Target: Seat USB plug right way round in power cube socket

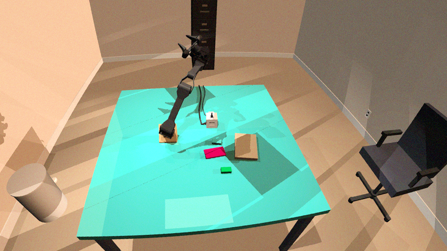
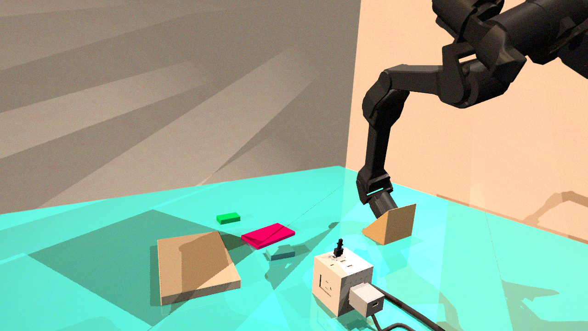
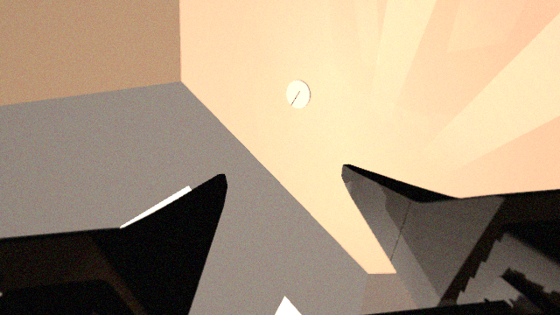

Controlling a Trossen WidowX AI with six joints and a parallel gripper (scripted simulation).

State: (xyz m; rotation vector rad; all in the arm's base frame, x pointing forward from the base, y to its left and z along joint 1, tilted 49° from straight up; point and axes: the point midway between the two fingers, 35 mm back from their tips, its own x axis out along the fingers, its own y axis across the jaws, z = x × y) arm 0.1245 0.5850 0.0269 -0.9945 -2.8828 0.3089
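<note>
Now: gripper tip 19 cm short of the dark USB plug, 27 cm to the left of it and 44 cm above it. Also, from my gripper tip: USB socket (19 cm ahead, 27 cm to the right, 46 cm below); then magenta block (19 cm ahead, 53 cm to the right, 53 cm below); then small teal block (21 cm ahead, 43 cm to the right, 52 cm below).
</note>
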